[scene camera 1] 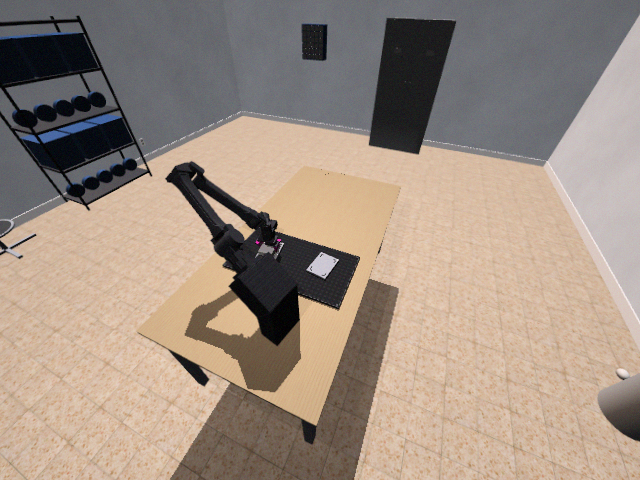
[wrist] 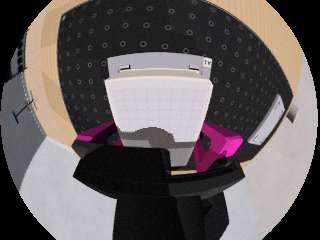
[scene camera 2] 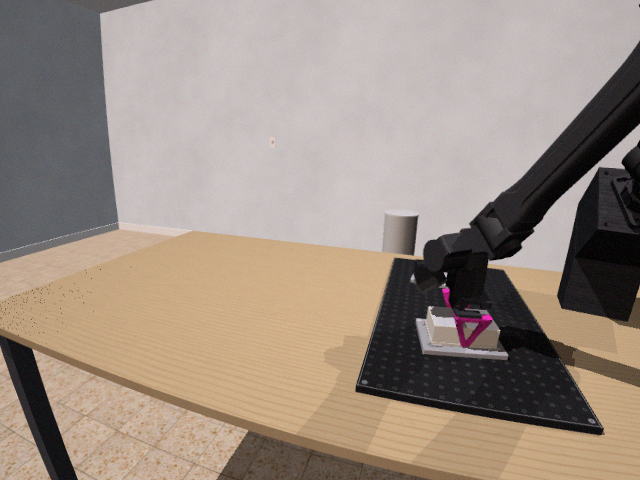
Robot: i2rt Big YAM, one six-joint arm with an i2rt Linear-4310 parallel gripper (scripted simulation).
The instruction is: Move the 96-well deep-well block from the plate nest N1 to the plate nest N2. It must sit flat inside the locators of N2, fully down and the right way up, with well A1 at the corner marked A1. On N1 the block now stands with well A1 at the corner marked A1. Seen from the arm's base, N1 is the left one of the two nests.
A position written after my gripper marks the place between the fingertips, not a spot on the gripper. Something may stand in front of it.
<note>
In view: my gripper point(scene camera 2: 459, 334) and a white deep-well block point(scene camera 2: 440, 324).
The white deep-well block is seen too in the wrist view point(wrist: 165, 108). My gripper also shows in the wrist view point(wrist: 159, 118).
</note>
